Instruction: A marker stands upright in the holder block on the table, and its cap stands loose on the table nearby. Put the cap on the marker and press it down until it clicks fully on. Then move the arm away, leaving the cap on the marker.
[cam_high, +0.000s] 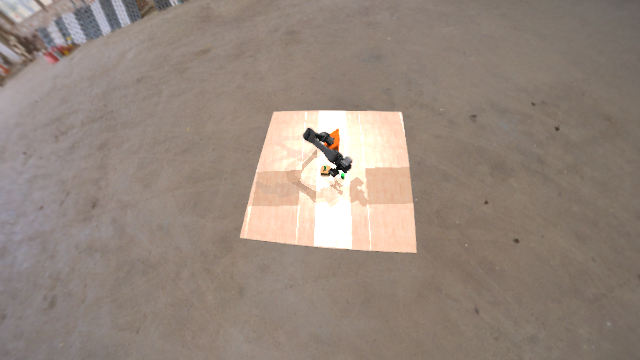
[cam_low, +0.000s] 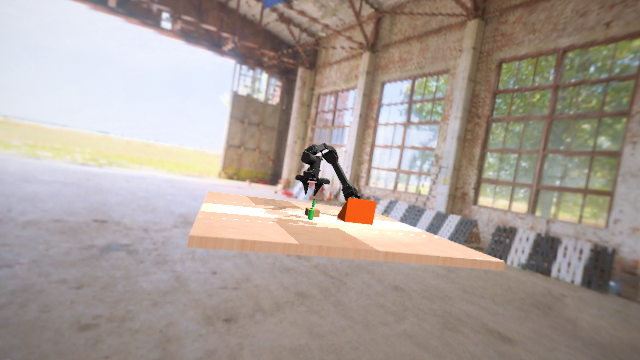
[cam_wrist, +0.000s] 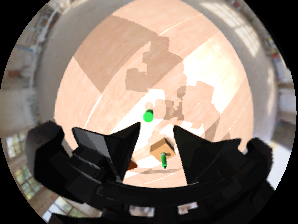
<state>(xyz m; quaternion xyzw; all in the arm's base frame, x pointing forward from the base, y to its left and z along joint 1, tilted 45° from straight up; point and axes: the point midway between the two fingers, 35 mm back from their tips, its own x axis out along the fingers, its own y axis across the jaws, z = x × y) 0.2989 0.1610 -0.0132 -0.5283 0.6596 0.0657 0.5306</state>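
The green marker cap is 20 mm behind my gripper tip and 100 mm below it. Round my gripper tip: wooden holder block 60 mm behind, 140 mm to the right, 110 mm below.
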